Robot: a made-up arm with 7 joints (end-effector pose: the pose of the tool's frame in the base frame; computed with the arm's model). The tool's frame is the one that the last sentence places.
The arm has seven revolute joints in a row. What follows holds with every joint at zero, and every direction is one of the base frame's. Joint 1 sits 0.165 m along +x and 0.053 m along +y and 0.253 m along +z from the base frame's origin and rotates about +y. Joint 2 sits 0.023 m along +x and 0.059 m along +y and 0.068 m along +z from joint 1 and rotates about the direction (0.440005, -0.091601, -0.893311). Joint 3 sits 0.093 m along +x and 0.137 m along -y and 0.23 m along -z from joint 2 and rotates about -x. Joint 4 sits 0.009 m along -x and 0.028 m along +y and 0.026 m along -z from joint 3 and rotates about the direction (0.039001, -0.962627, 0.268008). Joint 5 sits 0.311 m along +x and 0.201 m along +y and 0.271 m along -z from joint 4 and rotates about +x. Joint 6 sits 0.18 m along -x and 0.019 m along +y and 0.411 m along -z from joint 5 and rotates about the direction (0.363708, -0.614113, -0.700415). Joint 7 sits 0.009 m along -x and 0.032 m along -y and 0.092 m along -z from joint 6 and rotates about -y. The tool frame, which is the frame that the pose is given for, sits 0.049 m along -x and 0.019 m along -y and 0.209 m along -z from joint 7; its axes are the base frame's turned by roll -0.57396, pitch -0.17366 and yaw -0.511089 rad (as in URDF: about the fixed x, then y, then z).
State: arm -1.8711 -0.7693 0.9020 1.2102 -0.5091 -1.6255 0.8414
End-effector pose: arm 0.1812 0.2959 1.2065 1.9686 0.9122 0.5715
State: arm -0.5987 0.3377 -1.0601 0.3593 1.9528 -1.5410 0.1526
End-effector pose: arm 0.1420 0.5100 0.8501 1.4989 -2.0201 0.6297
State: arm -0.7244 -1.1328 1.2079 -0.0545 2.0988 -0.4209 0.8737
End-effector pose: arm 0.9603 -0.0423 -0.3548 -0.0476 -0.9741 0.4044
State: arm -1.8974 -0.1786 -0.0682 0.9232 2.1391 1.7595 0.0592
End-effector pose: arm 0.0633 0.7453 0.2659 1.2259 0.0819 0.7333
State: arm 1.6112 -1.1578 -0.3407 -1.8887 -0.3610 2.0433 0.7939
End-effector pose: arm 0.1855 -0.6282 0.4614 -1.1583 -0.0378 0.5349
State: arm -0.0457 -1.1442 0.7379 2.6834 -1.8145 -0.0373 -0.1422
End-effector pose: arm 0.4126 0.2397 0.5266 0.9831 -2.1723 -0.6984
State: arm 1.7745 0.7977 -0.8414 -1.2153 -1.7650 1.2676 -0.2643
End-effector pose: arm -0.5218 0.2492 0.4967 -1.1714 1.7752 -0.2201
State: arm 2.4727 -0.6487 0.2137 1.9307 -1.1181 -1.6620 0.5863
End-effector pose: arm -0.2023 0.1677 -0.2344 -0.5790 0.1097 1.2818
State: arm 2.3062 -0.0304 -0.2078 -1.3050 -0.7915 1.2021 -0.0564
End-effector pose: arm 0.0727 -0.1030 1.1508 -1.6518 2.0828 0.9708
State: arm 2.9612 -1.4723 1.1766 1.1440 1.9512 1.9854 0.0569
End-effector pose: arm 0.0491 -0.2018 1.1230 0.2891 -2.6772 -0.4474
